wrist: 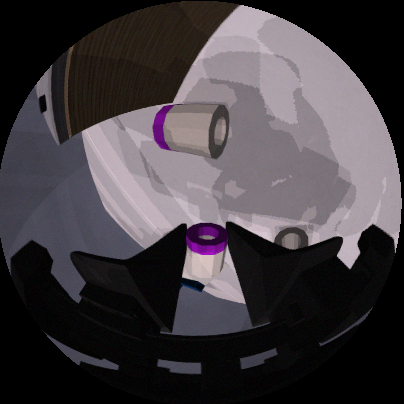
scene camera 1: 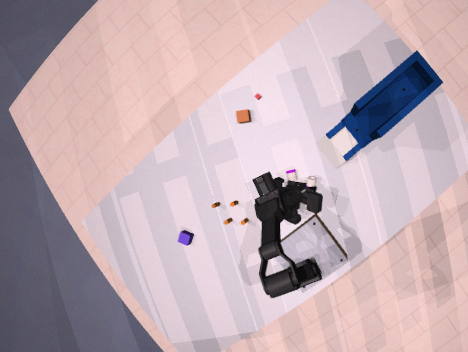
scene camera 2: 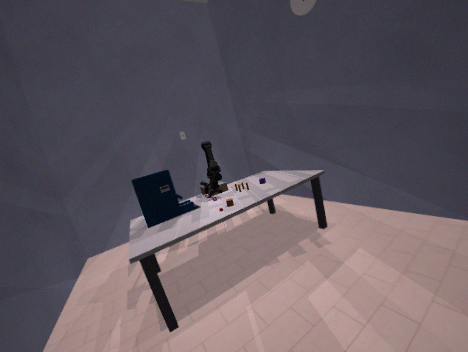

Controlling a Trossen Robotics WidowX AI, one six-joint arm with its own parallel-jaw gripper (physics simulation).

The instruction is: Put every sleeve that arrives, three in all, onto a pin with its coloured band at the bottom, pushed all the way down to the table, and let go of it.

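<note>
My gripper (wrist: 205, 227) is shut on a pale sleeve (wrist: 205, 257), its purple band end facing the wrist camera. The held sleeve (scene camera 1: 311, 181) appears beside the fingers in scene camera 1, its band mostly hidden. A second sleeve (wrist: 192, 129) lies on its side by the metal-topped block, band toward the block. A third sleeve (wrist: 291, 239) (scene camera 1: 291, 175) lies on the table, partly behind one finger in the wrist view. Several orange pins (scene camera 1: 234, 203) (scene camera 2: 247, 186) stand upright with no sleeve on them, left of the arm in scene camera 1.
The block (scene camera 1: 310, 245) (wrist: 130, 55) stands beside the arm. A blue chute (scene camera 1: 376, 134) (scene camera 2: 155, 197) with a pale plate (scene camera 1: 331, 151) at its mouth is at the right in scene camera 1. A purple cube (scene camera 1: 185, 237), an orange cube (scene camera 1: 243, 116) and a small red cube (scene camera 1: 258, 96) sit on the table.
</note>
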